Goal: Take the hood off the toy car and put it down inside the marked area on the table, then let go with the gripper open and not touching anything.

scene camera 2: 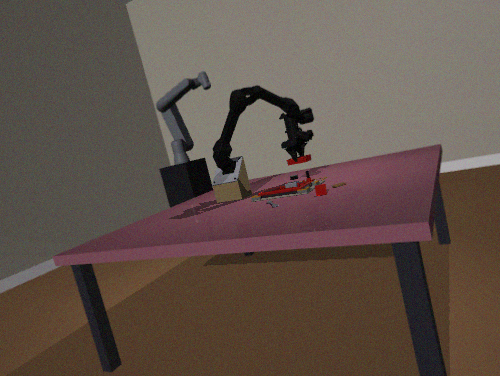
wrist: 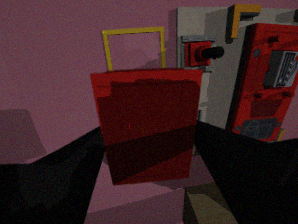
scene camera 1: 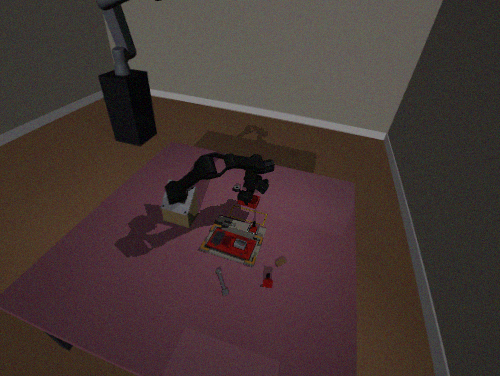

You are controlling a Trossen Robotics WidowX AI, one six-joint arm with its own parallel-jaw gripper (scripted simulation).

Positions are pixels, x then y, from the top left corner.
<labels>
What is my gripper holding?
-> A hood.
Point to a hood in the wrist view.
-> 148, 117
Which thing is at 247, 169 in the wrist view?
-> My gripper.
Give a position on a toy car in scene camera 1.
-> At 223, 241
</labels>
